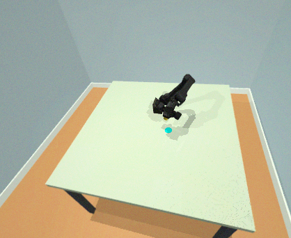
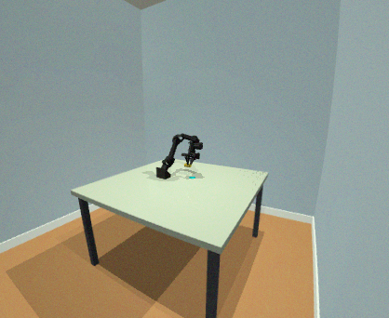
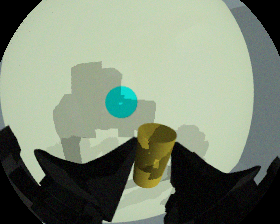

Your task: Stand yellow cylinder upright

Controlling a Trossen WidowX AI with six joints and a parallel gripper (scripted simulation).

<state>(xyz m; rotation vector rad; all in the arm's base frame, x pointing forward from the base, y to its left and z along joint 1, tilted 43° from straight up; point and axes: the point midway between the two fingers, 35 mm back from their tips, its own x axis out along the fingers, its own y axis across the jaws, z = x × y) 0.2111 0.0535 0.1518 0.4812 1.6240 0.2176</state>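
Right now the cyan circle is 12 cm below my gripper tip, 2 cm to the left of it and 2 cm ahead of it. Also, from my gripper tip: yellow tall cylinder: 2 cm behind.
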